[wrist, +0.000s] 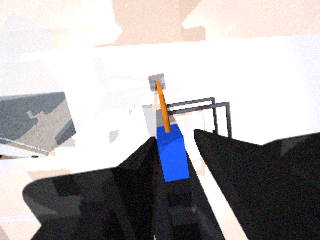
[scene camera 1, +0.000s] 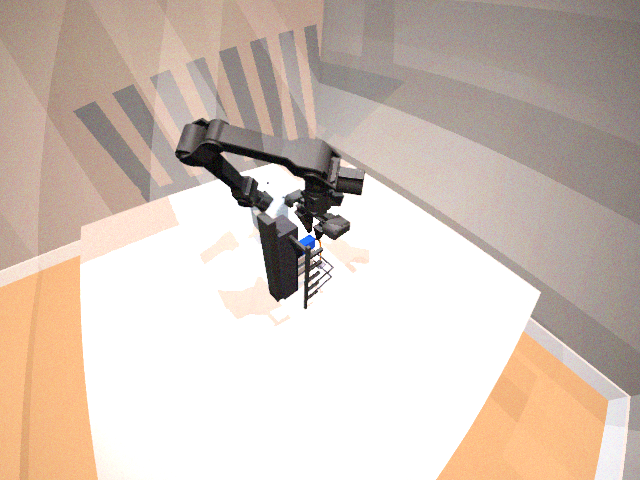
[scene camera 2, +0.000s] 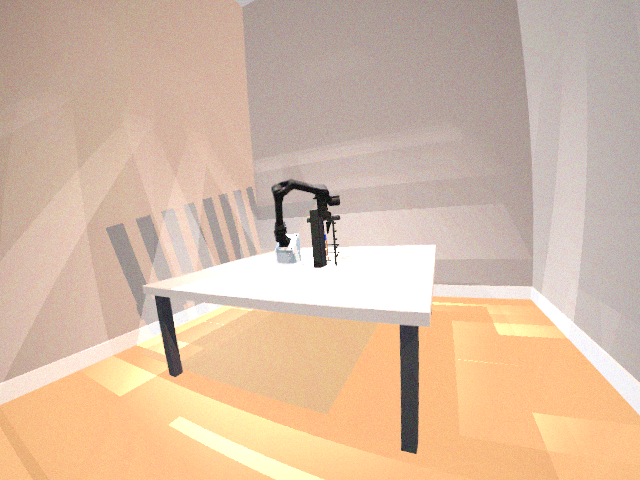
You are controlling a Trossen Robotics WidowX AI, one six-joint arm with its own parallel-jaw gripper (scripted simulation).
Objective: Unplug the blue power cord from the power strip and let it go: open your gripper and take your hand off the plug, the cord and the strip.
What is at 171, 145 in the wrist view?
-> A blue plug.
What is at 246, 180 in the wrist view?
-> My gripper.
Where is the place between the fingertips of my gripper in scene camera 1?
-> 314, 236
